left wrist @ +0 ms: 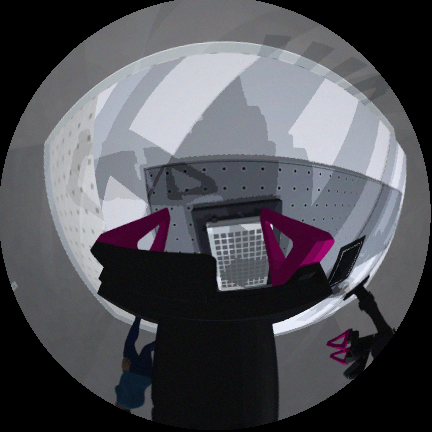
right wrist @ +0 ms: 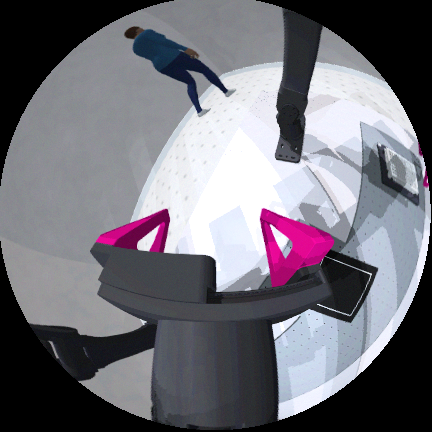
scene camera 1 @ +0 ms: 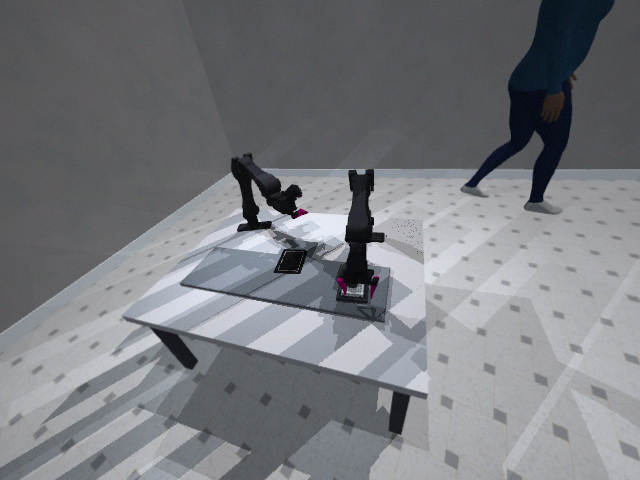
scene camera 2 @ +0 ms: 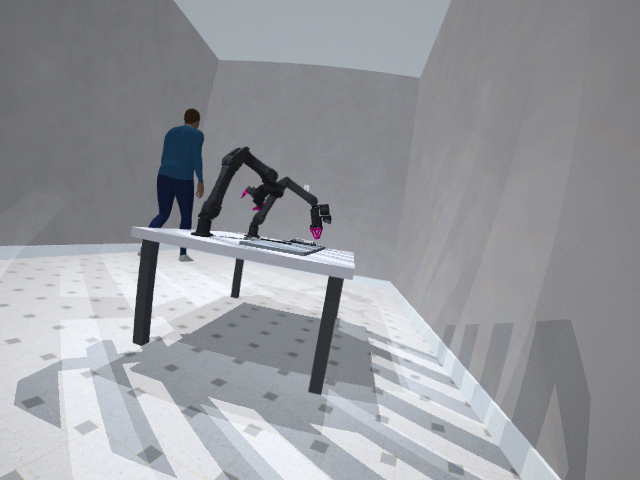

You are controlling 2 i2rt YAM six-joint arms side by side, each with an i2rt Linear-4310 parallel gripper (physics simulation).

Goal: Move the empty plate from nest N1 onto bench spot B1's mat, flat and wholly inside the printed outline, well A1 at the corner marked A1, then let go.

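Places are measured from the left arm's base along level axes (x ahead, y left, z up), in millimetres.
Pixels of known places: left gripper, fingertip midpoint: (left wrist: 214, 212) (scene camera 1: 358, 295) (scene camera 2: 317, 239); right gripper, fingertip midpoint: (left wrist: 328, 349) (right wrist: 214, 213) (scene camera 1: 304, 204) (scene camera 2: 246, 203); left arm's base at its link origin: (right wrist: 291, 134) (scene camera 2: 252, 236); right arm's base at its link origin: (left wrist: 356, 287) (scene camera 1: 254, 226) (scene camera 2: 202, 235).
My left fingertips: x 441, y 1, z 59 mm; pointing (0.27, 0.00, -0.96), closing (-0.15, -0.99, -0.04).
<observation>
Ahead of a thing's pixels: the offset from my left fingertips to its top centre. Level surfaces: height alone.
The white gridded plate @(88 mm back, 26 mm right, 20 mm down) (scene camera 1: 353, 291) (left wrist: 240, 255) (right wrist: 400, 167) sits in the dark nest @(88 mm back, 26 mm right, 24 mm down) (scene camera 1: 356, 300) (left wrist: 199, 222) at the right end of the perforated board. My left gripper (scene camera 1: 358, 290) (scene camera 2: 316, 233) (left wrist: 214, 212) is open above the plate, pointing down. In the left wrist view the plate lies right of the middle of the finger gap, and the right-hand finger overlaps its edge. The black mat @(44 mm down) (scene camera 1: 291, 261) (left wrist: 346, 260) (right wrist: 350, 287) with its white outline lies left of the nest in scene camera 1. Its corner marks are too small to read. My right gripper (scene camera 1: 300, 212) (scene camera 2: 251, 201) (right wrist: 214, 213) is open, raised behind the mat.
The grey perforated board @(46 mm down) (scene camera 1: 232, 273) (left wrist: 245, 180) lies on the white table @(59 mm down) (scene camera 1: 248, 330). The arms stand along the table's back side. A person (scene camera 1: 535, 98) (scene camera 2: 180, 155) (left wrist: 134, 387) (right wrist: 152, 49) in a blue top is on the floor behind the table.
</observation>
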